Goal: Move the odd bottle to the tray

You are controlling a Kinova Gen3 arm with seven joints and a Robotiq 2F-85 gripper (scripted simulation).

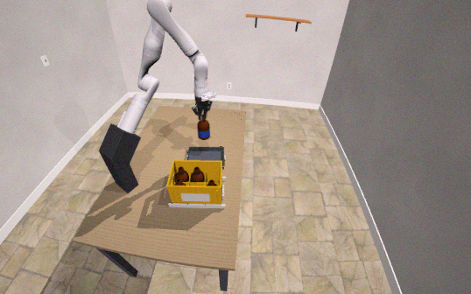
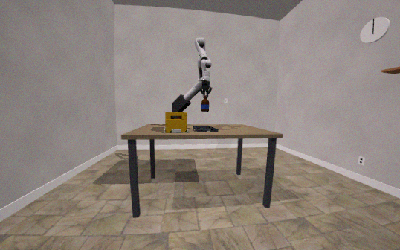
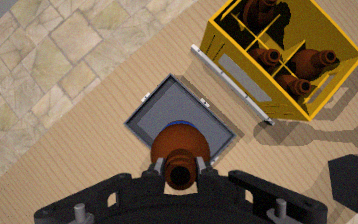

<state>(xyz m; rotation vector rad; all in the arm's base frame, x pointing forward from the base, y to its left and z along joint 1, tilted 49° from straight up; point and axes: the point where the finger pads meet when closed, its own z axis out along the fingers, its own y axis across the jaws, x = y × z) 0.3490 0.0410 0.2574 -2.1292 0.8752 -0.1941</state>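
Now: the dark grey tray 32 cm below my hand. Round my hand: yellow crate 29 cm to the right, 25 cm below, 3 cm ahead.
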